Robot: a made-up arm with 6 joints. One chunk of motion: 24 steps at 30 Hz.
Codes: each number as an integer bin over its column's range. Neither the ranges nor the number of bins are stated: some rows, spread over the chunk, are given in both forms.
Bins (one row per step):
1: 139 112 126 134 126 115
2: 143 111 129 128 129 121
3: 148 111 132 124 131 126
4: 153 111 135 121 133 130
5: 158 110 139 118 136 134
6: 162 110 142 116 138 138
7: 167 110 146 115 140 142
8: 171 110 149 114 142 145
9: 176 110 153 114 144 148
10: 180 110 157 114 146 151
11: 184 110 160 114 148 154
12: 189 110 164 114 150 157
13: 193 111 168 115 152 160
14: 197 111 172 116 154 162
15: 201 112 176 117 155 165
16: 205 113 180 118 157 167
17: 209 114 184 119 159 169
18: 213 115 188 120 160 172
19: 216 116 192 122 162 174
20: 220 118 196 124 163 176
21: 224 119 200 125 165 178
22: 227 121 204 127 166 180
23: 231 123 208 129 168 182
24: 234 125 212 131 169 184
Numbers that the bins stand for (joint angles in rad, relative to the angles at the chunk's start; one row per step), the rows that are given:
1: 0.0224 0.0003 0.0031 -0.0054 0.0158 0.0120
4: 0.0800 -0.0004 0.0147 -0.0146 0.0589 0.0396
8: 0.1541 -0.0010 0.0328 -0.0195 0.1143 0.0673
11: 0.2076 -0.0010 0.0471 -0.0195 0.1512 0.0838
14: 0.2612 -0.0004 0.0626 -0.0181 0.1882 0.0986
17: 0.3106 0.0015 0.0781 -0.0160 0.2189 0.1115
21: 0.3724 0.0047 0.0988 -0.0118 0.2559 0.1281
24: 0.4135 0.0084 0.1144 -0.0075 0.2805 0.1391
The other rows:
2: 0.0388 -0.0004 0.0069 -0.0096 0.0342 0.0230
3: 0.0594 -0.0004 0.0108 -0.0125 0.0465 0.0322
5: 0.1006 -0.0010 0.0199 -0.0167 0.0773 0.0470
6: 0.1171 -0.0010 0.0238 -0.0181 0.0896 0.0544
7: 0.1376 -0.0010 0.0289 -0.0188 0.1020 0.0617
9: 0.1747 -0.0010 0.0380 -0.0195 0.1266 0.0728
10: 0.1912 -0.0010 0.0432 -0.0195 0.1389 0.0783
12: 0.2282 -0.0010 0.0522 -0.0195 0.1635 0.0894
13: 0.2447 -0.0004 0.0574 -0.0188 0.1758 0.0949
15: 0.2776 0.0003 0.0678 -0.0174 0.1943 0.1041
16: 0.2941 0.0009 0.0729 -0.0167 0.2066 0.1078
18: 0.3271 0.0022 0.0833 -0.0153 0.2251 0.1170
19: 0.3394 0.0028 0.0885 -0.0139 0.2374 0.1207
20: 0.3559 0.0040 0.0936 -0.0125 0.2436 0.1244
22: 0.3847 0.0059 0.1040 -0.0104 0.2620 0.1318
23: 0.4012 0.0072 0.1092 -0.0089 0.2744 0.1355

